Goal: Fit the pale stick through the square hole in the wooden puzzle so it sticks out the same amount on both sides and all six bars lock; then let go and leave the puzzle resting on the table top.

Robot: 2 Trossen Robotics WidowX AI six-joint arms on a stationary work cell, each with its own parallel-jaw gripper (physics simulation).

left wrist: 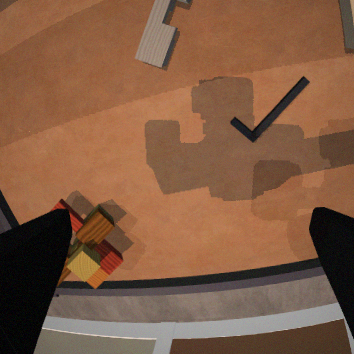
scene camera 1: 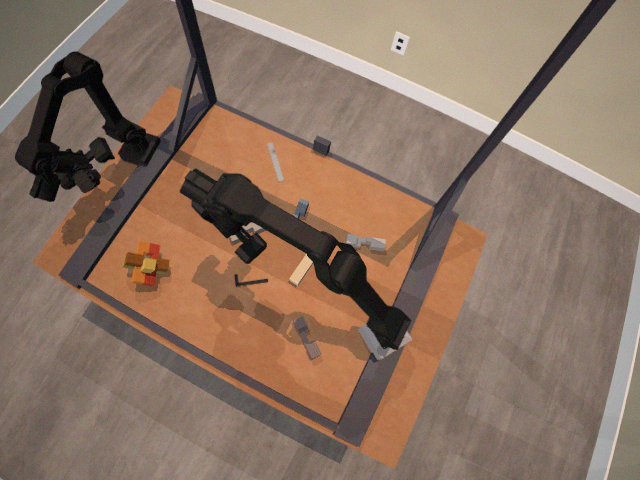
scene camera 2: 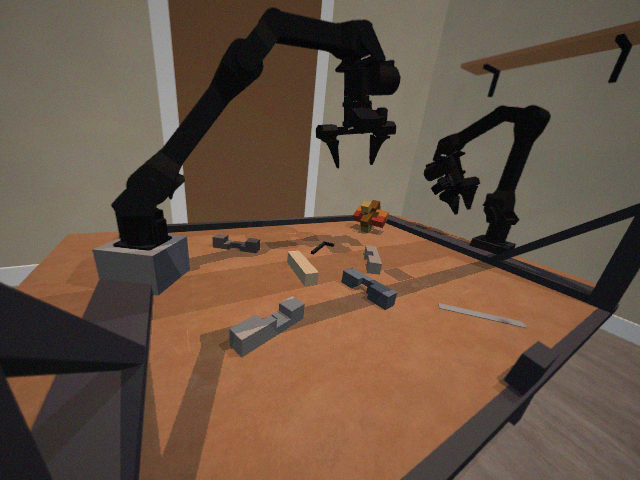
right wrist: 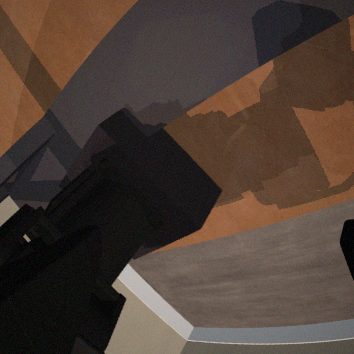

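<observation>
The pale stick point(scene camera 1: 300, 271) point(scene camera 2: 302, 267) lies flat on the table near the middle; part of its side shows at the top right edge of the left wrist view. The wooden puzzle point(scene camera 1: 148, 265) point(scene camera 2: 366, 207) point(left wrist: 84, 263), a cross of red, orange, brown and yellow bars, rests near a table corner, apart from the stick. Its square hole cannot be made out. My left gripper point(scene camera 2: 354, 165) point(left wrist: 194, 222) is open and empty, high above the table, pointing down. My right gripper point(scene camera 2: 461, 210) is open and empty, raised beside its own base, away from both objects.
Notched grey bars point(scene camera 1: 307, 338) point(scene camera 1: 366, 241) point(scene camera 2: 382, 297) point(scene camera 2: 372, 259) lie around the stick. A black hex key point(scene camera 1: 252, 282) point(left wrist: 280, 107) lies between stick and puzzle. A thin grey strip point(scene camera 1: 276, 162) point(scene camera 2: 480, 315) and a dark block point(scene camera 1: 321, 145) point(scene camera 2: 532, 366) are farther off. Frame rails edge the table.
</observation>
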